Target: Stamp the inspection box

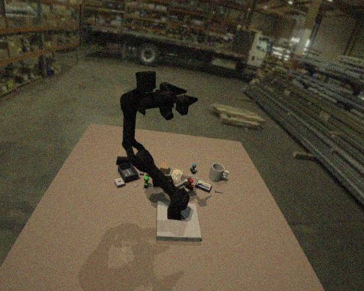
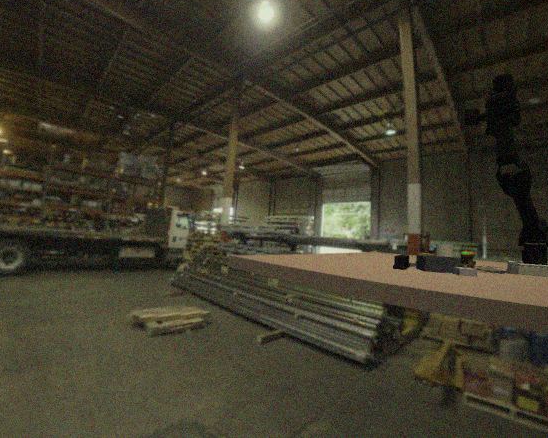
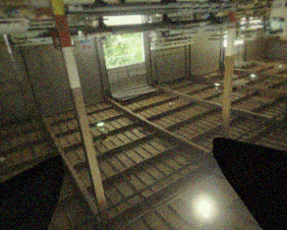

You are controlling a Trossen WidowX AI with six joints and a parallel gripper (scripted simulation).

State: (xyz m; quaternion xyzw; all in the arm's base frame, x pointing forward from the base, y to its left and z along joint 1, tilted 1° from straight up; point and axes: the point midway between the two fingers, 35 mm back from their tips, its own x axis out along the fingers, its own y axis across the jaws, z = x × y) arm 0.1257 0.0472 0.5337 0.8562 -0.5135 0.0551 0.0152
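Now: gripper tip 60 mm short of the green-knobbed stamp, 140 mm to the right of it and 550 mm above it. From my gripper tip the other things lie so: yellow-knobbed stamp: 50 mm ahead, 10 mm to the left, 550 mm below; red-knobbed stamp: 80 mm ahead, 110 mm to the right, 550 mm below; black block: 90 mm ahead, 40 mm to the left, 550 mm below.
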